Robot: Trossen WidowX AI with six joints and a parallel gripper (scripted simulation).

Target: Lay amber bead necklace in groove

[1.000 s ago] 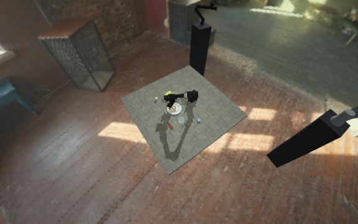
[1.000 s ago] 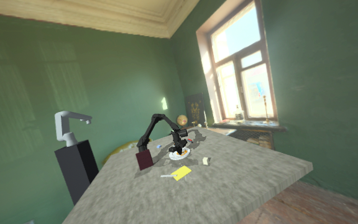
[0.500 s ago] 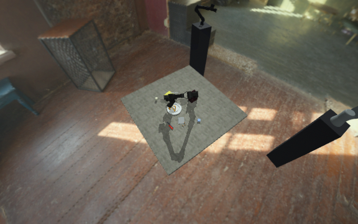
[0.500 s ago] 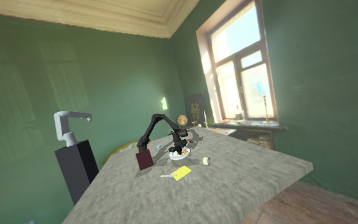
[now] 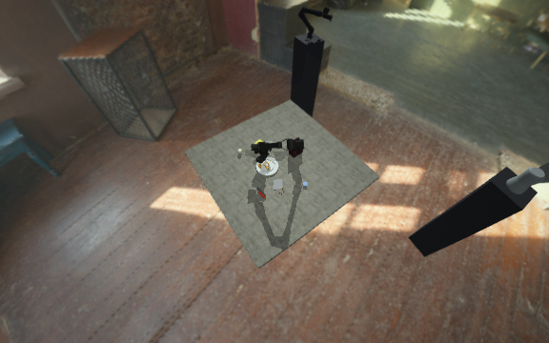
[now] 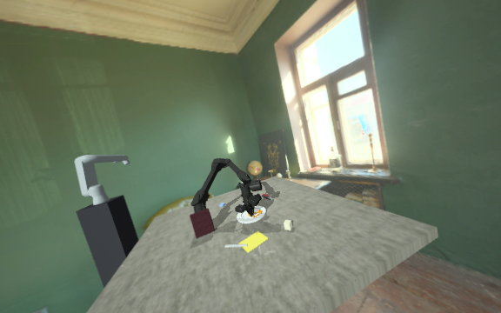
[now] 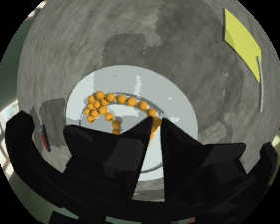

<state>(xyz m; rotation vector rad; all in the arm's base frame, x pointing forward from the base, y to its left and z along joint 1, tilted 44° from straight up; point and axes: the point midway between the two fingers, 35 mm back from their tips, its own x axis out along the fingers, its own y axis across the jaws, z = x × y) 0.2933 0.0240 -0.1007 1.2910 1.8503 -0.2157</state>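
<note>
Right now the board is 6 cm to the left of my gripper tip and 2 cm below it. Also, from my gripper tip: white stick: 13 cm behind, 19 cm to the right, 2 cm below; small white cube: 15 cm ahead, 21 cm to the right; yellow card: 5 cm behind, 21 cm to the right, 2 cm below.
</note>
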